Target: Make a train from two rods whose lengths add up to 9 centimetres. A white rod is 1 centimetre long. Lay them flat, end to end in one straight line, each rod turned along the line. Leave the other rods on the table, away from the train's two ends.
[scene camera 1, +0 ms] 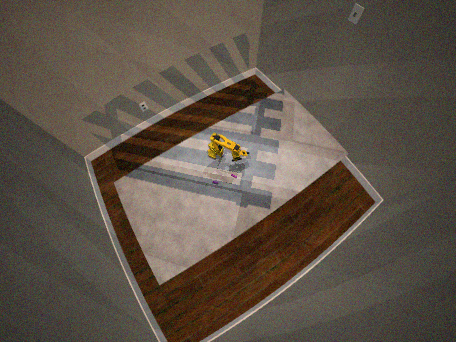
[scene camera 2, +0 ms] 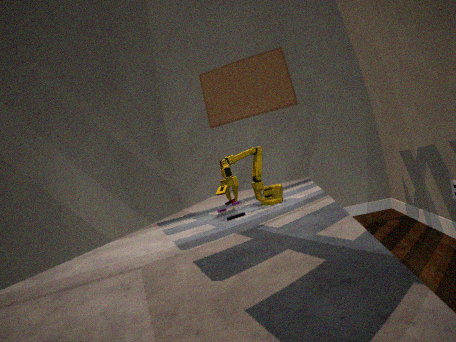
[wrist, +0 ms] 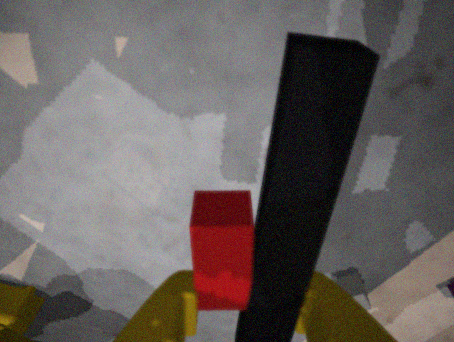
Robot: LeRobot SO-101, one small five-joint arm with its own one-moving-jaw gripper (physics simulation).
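Pixels of known places: end effector, tool point: [scene camera 1: 234,158] [scene camera 2: 235,200] [wrist: 198,294]; arm's base, origin of the base link: [scene camera 1: 216,154] [scene camera 2: 268,203] [wrist: 25,334].
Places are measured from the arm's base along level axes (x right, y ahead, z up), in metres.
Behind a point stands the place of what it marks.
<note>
My gripper [scene camera 1: 240,158] {z 0.051, x -0.077, y 0.120 m} [scene camera 2: 231,199] [wrist: 247,315] is shut on a red rod and a black rod, side by side between the jaws. In the wrist view the short red rod [wrist: 223,265] {z 0.053, x -0.087, y 0.127 m} is against the left jaw. The long black rod [wrist: 312,150] {z 0.053, x -0.105, y 0.144 m} is against the right jaw and slants up past the red one. In scene camera 2 the jaws are above the table, with small dark and red parts at the tips. A black bar [scene camera 2: 236,216] {z 0.005, x -0.183, y 0.098 m} shows below the gripper; I cannot tell how it relates to the black rod.
A magenta rod [scene camera 1: 234,175] {z 0.010, x -0.013, y 0.215 m} [scene camera 2: 222,210] {z 0.005, x -0.013, y 0.210 m} and a purple rod [scene camera 1: 215,182] {z 0.009, x 0.124, y 0.185 m} [scene camera 2: 236,203] {z 0.005, x 0.122, y 0.178 m} lie apart on the pale table [scene camera 1: 195,235] {z 0.000, x 0.424, y 0.418 m} [scene camera 2: 100,280] {z 0.000, x -0.621, y 0.283 m}. The edge of a purple rod [wrist: 450,286] {z 0.001, x -0.005, y 0.195 m} shows at the wrist view's right. Striped shadows cross the surface. The arm's base [scene camera 2: 272,195] {z 0.032, x -0.015, y -0.025 m} stands behind the rods.
</note>
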